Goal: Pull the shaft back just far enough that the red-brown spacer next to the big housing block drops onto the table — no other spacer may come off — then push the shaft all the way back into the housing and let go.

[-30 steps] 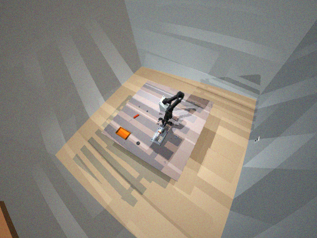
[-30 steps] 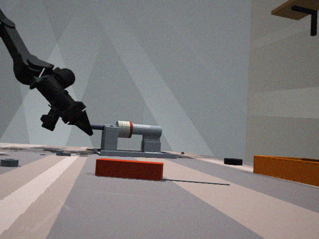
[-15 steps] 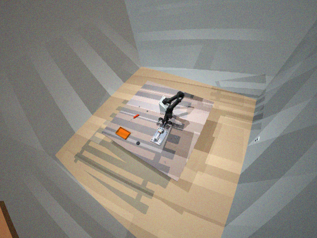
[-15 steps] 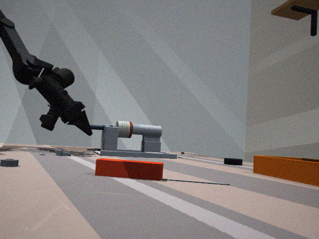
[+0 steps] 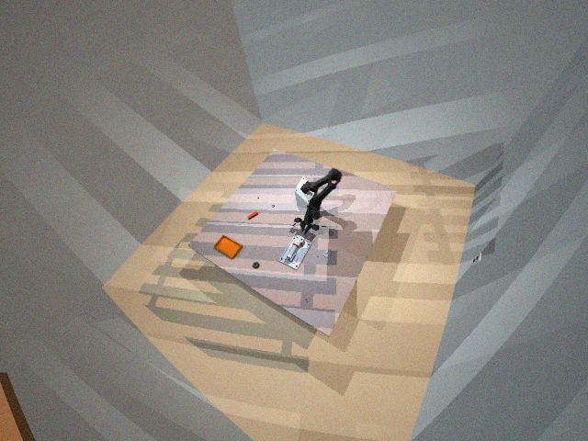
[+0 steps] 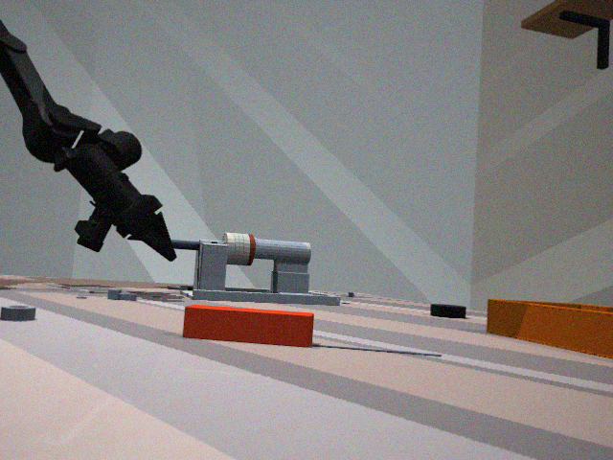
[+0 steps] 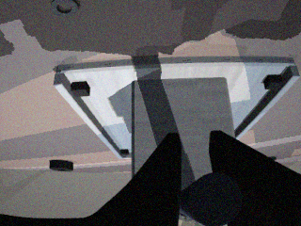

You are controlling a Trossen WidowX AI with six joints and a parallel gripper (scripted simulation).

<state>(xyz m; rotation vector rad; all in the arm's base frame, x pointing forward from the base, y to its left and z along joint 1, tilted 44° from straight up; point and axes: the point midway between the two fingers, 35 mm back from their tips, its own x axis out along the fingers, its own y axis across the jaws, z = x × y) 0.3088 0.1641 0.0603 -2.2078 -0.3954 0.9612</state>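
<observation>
Right now my gripper tip is 120 mm short of the red-brown spacer and 20 mm below it. From my gripper tip the other things lie so: black ring (360 mm ahead, 210 mm to the right, 50 mm below); then orange tray (500 mm to the right, 340 mm ahead, 50 mm below).
</observation>
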